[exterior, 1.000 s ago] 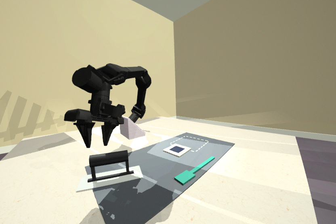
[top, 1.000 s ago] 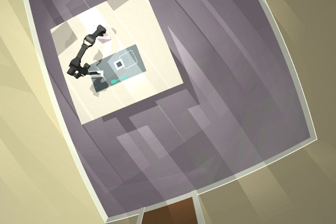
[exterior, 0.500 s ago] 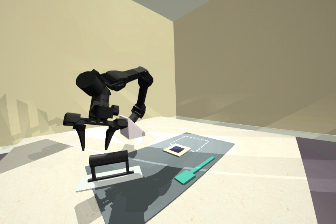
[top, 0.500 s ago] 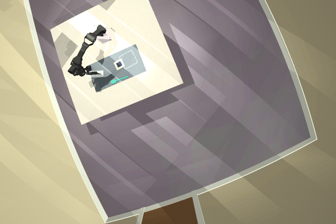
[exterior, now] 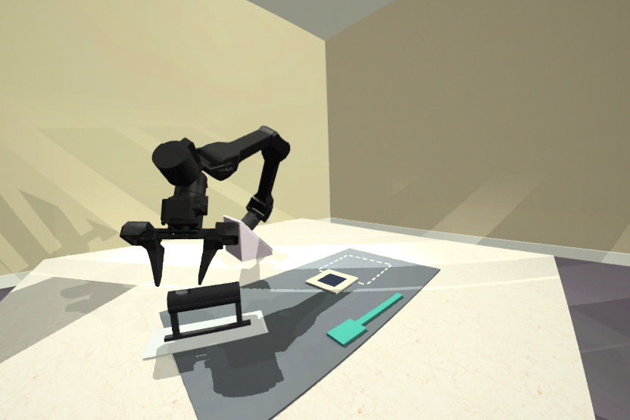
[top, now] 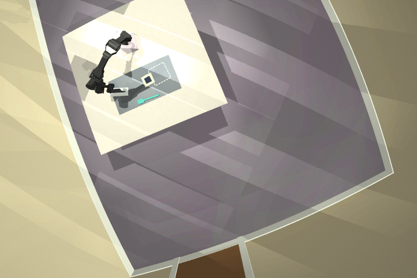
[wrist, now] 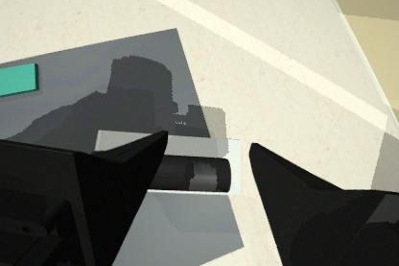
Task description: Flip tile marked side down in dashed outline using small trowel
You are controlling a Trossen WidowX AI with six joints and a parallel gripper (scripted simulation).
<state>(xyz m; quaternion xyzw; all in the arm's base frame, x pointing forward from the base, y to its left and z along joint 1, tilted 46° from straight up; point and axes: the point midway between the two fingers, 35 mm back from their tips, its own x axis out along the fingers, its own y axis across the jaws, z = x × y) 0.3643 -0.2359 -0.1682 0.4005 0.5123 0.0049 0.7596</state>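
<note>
Right now the dark mat is 20 mm ahead of my gripper tip, 300 mm to the left of it and 130 mm below it. Round my gripper tip: teal trowel (160 mm ahead, 280 mm to the left, 110 mm below); then tile (360 mm to the left, 110 mm below).
</note>
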